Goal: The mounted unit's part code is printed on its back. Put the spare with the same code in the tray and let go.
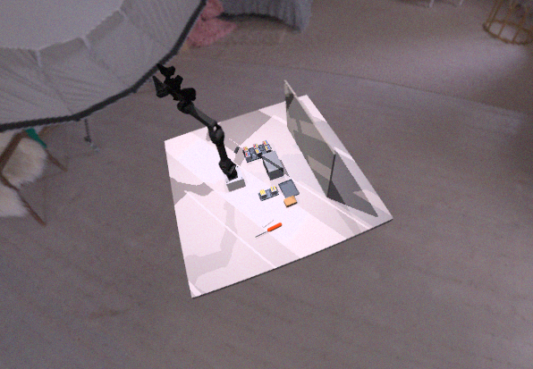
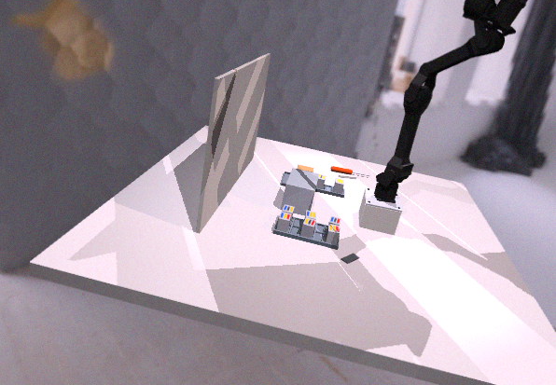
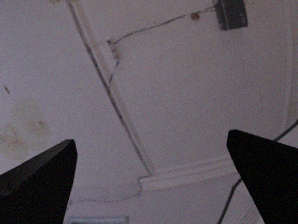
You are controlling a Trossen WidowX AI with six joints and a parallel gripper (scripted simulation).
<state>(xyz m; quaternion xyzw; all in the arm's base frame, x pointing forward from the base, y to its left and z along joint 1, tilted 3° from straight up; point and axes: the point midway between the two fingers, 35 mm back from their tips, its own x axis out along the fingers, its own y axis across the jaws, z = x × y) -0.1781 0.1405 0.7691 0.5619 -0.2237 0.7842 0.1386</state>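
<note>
Now: gripper tip 42 cm short of the dark spare block, 2 cm to the right of it and 86 cm above it. From my gripper tip the other things lie so: tall patterned panel 69 cm ahead, 24 cm to the right, 67 cm below; then rack 32 cm ahead, 37 cm to the right, 89 cm below; then grey mounted unit 45 cm ahead, 20 cm to the right, 85 cm below.
</note>
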